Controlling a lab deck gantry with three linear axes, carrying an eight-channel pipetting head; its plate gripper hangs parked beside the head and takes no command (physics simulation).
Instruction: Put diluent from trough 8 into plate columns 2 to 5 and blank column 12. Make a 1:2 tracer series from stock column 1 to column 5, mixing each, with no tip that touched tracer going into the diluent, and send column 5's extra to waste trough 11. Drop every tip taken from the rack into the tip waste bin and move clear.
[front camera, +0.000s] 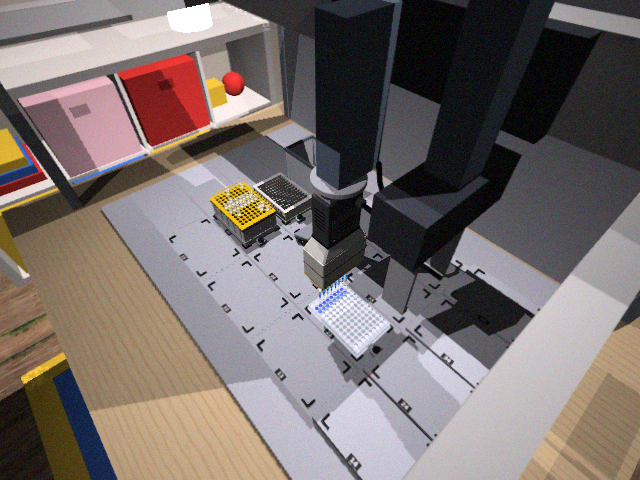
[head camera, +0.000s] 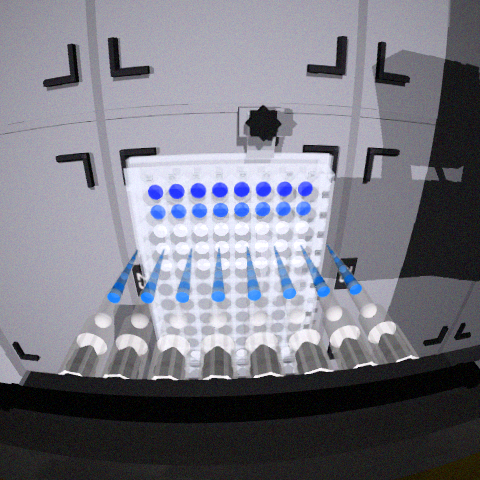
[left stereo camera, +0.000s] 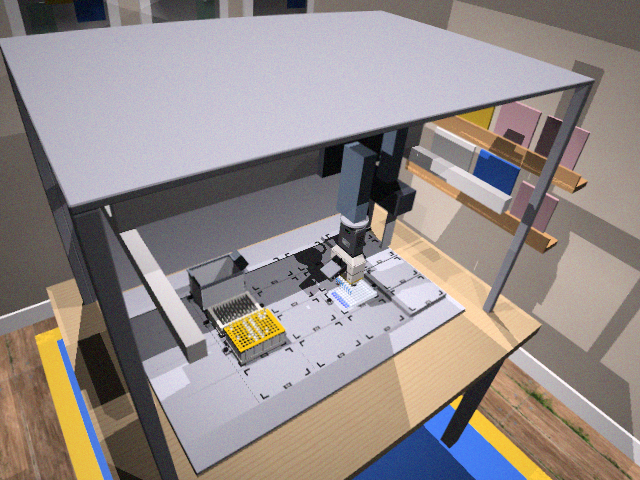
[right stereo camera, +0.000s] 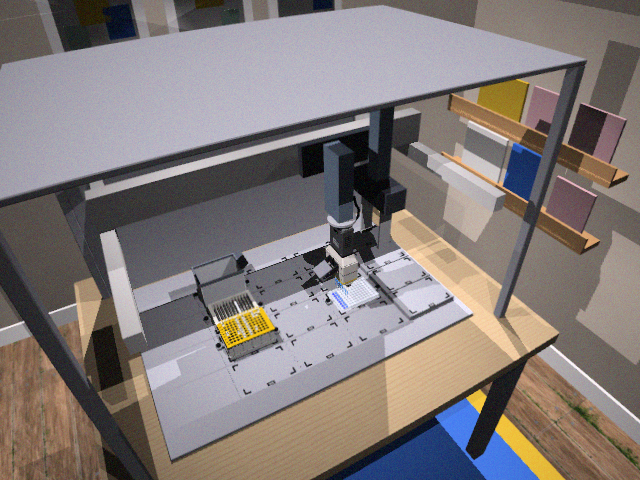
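Observation:
My pipetting head (front camera: 336, 258) (left stereo camera: 353, 263) (right stereo camera: 342, 260) carries eight tips (front camera: 332, 289) (head camera: 218, 280) with light blue liquid, their ends above the plate (front camera: 336, 332) (head camera: 225, 161). Column 1 (head camera: 220, 190) is deep blue and column 2 (head camera: 220, 210) is lighter blue. Columns 3 to 5 look pale white; column 12 is partly hidden by the head. The yellow tip rack (front camera: 258, 232) (left stereo camera: 263, 347) (right stereo camera: 253, 343) has white tips in its middle and empty holes at its sides. The trough reservoir (front camera: 295, 210) is beside it. My parked plate gripper's fingers cannot be made out.
A grey open-topped bin (left stereo camera: 222, 289) (right stereo camera: 222, 290) stands behind the reservoir. A black knob (head camera: 263, 123) sits at the plate's edge. A long pale bar (left stereo camera: 162, 294) (right stereo camera: 121, 289) stands beyond the rack side. Enclosure posts (left stereo camera: 537, 198) rise at the deck's corners.

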